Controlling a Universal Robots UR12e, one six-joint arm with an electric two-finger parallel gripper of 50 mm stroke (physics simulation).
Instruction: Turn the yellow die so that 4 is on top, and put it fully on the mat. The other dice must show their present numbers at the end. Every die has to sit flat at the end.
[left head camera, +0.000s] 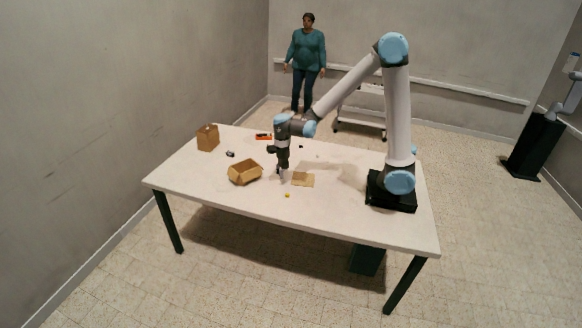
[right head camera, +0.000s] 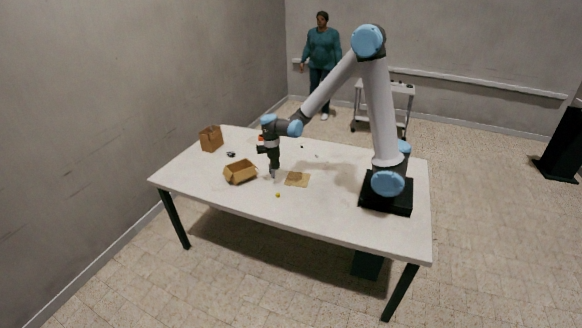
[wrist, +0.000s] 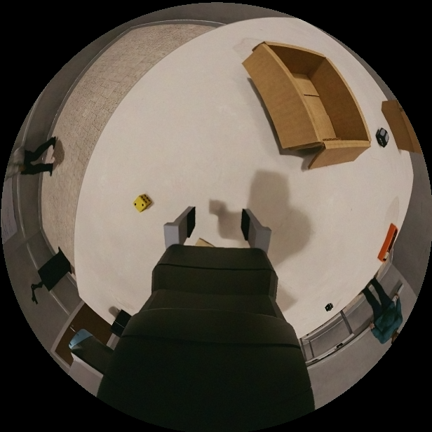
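Note:
The yellow die lies on the table off the mat, toward the near edge in the head views. Pips show on its faces in the wrist view, but I cannot surely tell its top number. The tan mat is partly shaded; a corner shows in the wrist view. My gripper is open and empty above the table, between mat and open box. A black die and a white die stand farther back; the gripper body hides the white one in the wrist view.
An open cardboard box stands beside the gripper. A taller brown box, a small black-and-grey object and an orange tray stand farther off.

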